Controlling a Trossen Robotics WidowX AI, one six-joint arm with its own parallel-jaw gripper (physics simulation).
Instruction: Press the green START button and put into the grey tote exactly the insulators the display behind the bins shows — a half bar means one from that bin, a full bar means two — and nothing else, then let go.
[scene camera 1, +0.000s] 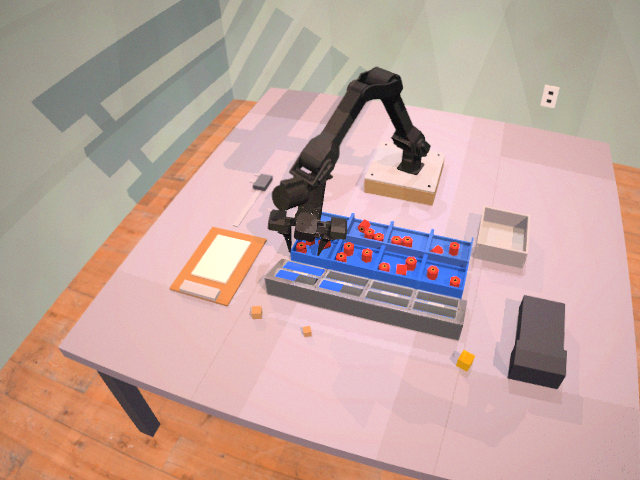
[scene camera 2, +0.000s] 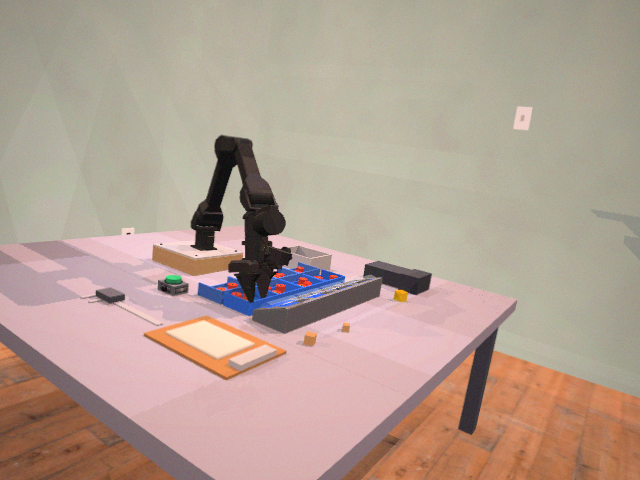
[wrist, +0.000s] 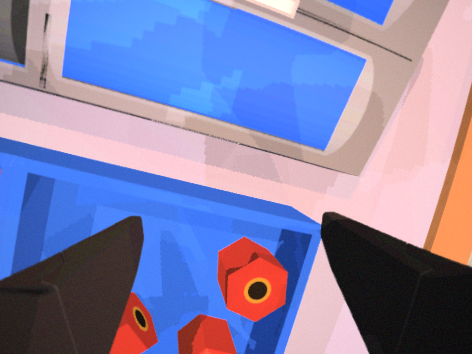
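Note:
My gripper (scene camera 1: 305, 252) (scene camera 2: 257, 298) (wrist: 233, 225) is open and empty, low at the front left bin. In the wrist view one finger is over the bin, the other by its outer corner. A red insulator (wrist: 257, 306) stands in the gap between them, nearer the camera's lower edge; two more show partly beside it. The blue bins (scene camera 1: 413, 283) (wrist: 150, 181) hold red insulators. The display (scene camera 1: 361, 308) (scene camera 2: 330, 310) shows, at far left, a full upper bar and a half lower bar; the second section has a half lower bar. The grey tote (scene camera 1: 501, 254) looks empty. The green button (scene camera 2: 173, 279) is hidden in scene camera 1.
An orange clipboard (scene camera 1: 196, 257) (scene camera 2: 160, 334) lies left of the display. Two small orange cubes (scene camera 1: 256, 312) (scene camera 1: 307, 331) and a yellow cube (scene camera 1: 465, 360) lie in front of it. A dark block (scene camera 1: 540, 330) (scene camera 2: 397, 277) stands at the right. A grey adapter (scene camera 1: 262, 181) lies behind the clipboard.

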